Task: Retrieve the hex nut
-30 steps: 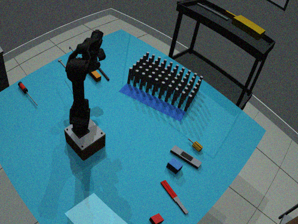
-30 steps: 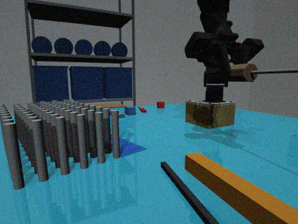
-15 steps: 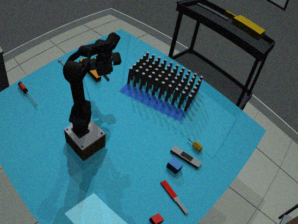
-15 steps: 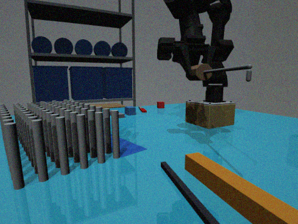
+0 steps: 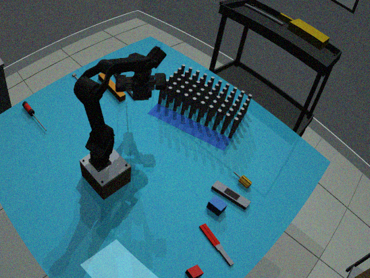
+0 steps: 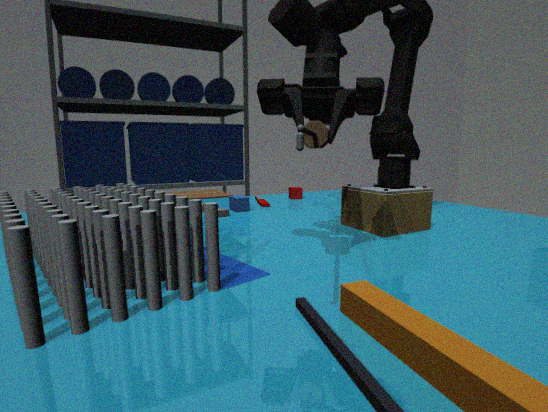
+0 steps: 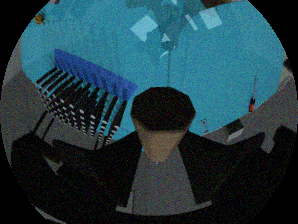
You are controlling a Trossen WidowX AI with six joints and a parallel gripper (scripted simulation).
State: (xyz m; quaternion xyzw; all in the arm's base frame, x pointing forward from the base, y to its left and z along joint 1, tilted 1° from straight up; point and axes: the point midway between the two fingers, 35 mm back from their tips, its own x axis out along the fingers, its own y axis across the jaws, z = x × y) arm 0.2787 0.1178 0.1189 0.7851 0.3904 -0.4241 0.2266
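My gripper tip is 16 cm short of the dark blue taped strip, 16 cm to the left of it and 18 cm above it. The rest, counted from my gripper tip: hook tool 6 cm ahead, 8 cm to the left; hex nut 32 cm ahead, 11 cm to the right, 18 cm below; orange bar 5 cm ahead, 25 cm to the left, 17 cm below.
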